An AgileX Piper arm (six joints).
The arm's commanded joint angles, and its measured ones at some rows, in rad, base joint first. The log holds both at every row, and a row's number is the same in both.
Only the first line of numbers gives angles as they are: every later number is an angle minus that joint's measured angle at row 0.
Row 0, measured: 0.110, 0.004, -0.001, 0.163, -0.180, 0.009
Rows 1 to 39, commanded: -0.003, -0.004, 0.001, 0.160, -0.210, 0.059; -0.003, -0.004, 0.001, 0.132, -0.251, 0.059; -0.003, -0.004, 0.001, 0.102, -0.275, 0.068; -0.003, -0.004, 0.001, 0.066, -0.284, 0.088; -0.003, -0.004, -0.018, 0.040, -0.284, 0.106; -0.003, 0.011, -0.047, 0.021, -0.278, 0.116; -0.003, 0.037, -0.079, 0.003, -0.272, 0.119; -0.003, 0.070, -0.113, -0.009, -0.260, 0.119; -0.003, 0.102, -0.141, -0.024, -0.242, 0.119; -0.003, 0.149, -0.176, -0.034, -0.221, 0.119; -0.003, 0.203, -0.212, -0.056, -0.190, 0.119; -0.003, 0.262, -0.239, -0.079, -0.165, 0.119; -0.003, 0.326, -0.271, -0.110, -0.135, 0.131; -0.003, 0.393, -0.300, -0.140, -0.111, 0.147; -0.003, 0.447, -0.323, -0.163, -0.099, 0.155; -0.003, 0.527, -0.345, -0.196, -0.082, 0.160; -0.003, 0.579, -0.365, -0.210, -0.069, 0.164; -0.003, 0.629, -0.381, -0.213, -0.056, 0.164; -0.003, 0.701, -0.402, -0.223, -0.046, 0.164; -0.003, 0.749, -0.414, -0.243, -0.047, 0.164; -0.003, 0.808, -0.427, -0.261, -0.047, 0.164; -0.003, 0.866, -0.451, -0.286, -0.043, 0.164; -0.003, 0.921, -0.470, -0.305, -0.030, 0.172; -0.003, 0.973, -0.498, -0.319, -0.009, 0.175; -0.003, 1.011, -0.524, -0.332, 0.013, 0.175; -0.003, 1.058, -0.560, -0.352, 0.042, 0.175; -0.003, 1.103, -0.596, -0.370, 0.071, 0.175; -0.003, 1.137, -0.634, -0.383, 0.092, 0.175; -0.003, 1.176, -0.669, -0.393, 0.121, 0.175; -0.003, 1.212, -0.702, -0.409, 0.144, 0.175; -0.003, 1.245, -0.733, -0.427, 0.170, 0.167; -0.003, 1.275, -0.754, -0.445, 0.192, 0.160; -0.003, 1.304, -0.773, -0.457, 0.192, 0.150; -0.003, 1.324, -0.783, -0.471, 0.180, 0.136; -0.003, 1.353, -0.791, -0.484, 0.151, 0.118; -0.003, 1.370, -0.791, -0.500, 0.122, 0.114; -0.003, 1.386, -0.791, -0.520, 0.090, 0.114; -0.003, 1.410, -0.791, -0.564, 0.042, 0.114; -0.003, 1.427, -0.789, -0.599, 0.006, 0.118
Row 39, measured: 0.000, 1.367, -0.783, -0.489, 0.125, 0.134
